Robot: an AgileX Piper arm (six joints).
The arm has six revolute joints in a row. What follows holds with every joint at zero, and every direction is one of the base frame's.
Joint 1 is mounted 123 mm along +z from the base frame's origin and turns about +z.
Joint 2 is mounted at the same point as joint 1 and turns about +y.
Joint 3 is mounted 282.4 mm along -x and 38.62 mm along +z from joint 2 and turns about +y.
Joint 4 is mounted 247.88 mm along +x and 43.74 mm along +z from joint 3 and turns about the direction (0.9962, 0, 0.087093).
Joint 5 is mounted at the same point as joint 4 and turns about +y.
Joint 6 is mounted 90.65 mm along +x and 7.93 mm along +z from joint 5 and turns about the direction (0.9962, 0, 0.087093).
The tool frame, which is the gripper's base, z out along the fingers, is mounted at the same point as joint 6; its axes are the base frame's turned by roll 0, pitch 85 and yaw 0 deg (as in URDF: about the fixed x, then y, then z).
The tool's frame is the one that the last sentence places.
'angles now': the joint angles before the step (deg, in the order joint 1, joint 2, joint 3, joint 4, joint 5, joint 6). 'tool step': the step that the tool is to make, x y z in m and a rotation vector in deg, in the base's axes. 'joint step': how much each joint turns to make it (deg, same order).
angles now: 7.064 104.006 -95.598 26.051 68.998 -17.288
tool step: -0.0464 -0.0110 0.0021 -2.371 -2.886 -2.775
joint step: -0.005 -11.037 13.996 -2.646 -6.274 0.443
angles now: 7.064 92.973 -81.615 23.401 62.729 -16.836
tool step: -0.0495 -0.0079 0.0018 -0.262 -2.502 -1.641
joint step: 0.007 -10.953 11.958 -0.483 -3.847 0.238
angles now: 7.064 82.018 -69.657 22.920 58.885 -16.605
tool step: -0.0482 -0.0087 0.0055 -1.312 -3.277 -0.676
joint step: 0.012 -10.840 8.679 -1.903 -1.188 0.540
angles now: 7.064 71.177 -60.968 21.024 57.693 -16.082
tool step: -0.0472 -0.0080 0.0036 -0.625 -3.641 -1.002
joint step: 0.015 -11.004 7.153 -1.717 -0.076 1.324
